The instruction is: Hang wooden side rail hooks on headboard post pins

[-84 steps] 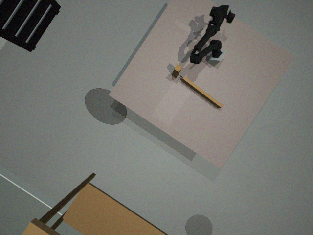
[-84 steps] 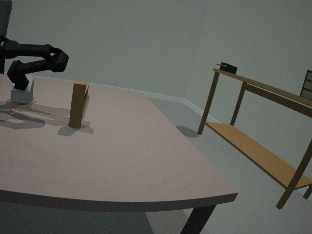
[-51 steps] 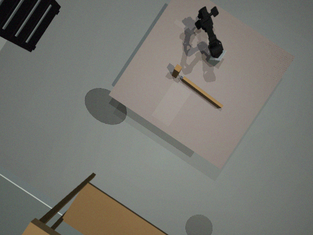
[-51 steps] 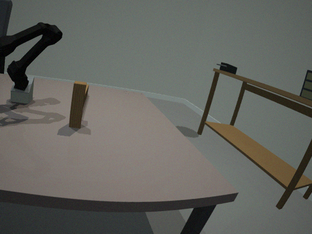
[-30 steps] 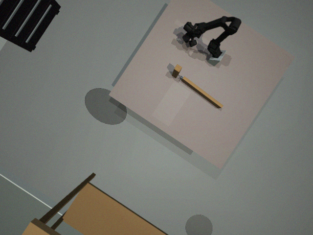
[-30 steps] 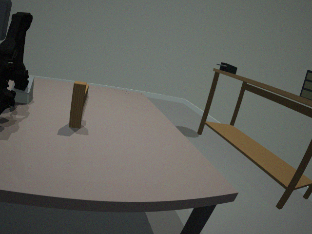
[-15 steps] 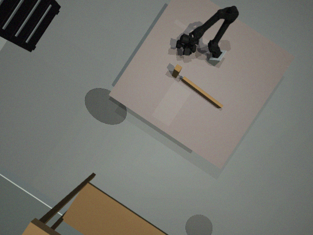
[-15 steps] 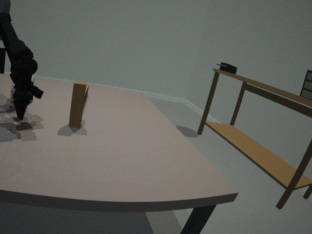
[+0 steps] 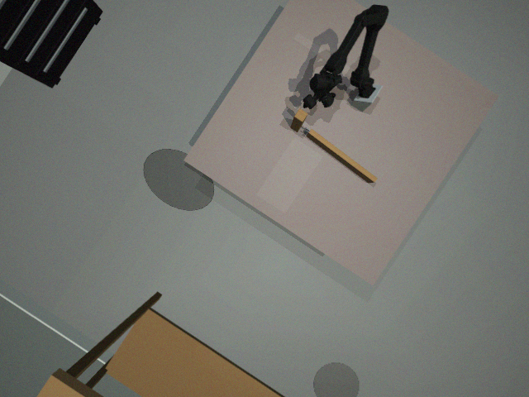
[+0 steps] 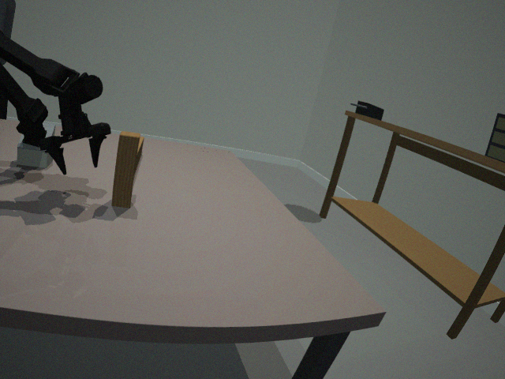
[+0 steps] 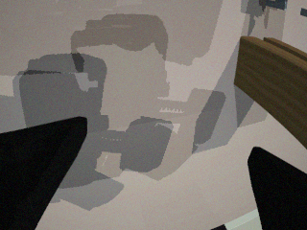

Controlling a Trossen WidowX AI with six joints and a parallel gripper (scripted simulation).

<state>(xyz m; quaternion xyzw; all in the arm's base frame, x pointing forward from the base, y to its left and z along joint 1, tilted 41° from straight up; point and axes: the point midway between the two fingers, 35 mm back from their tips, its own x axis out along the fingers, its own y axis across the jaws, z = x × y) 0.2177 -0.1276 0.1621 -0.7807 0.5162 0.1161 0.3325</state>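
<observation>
The wooden headboard post lies 12 cm ahead of my gripper tip, 2 cm to the left of it and 1 cm above it.
</observation>
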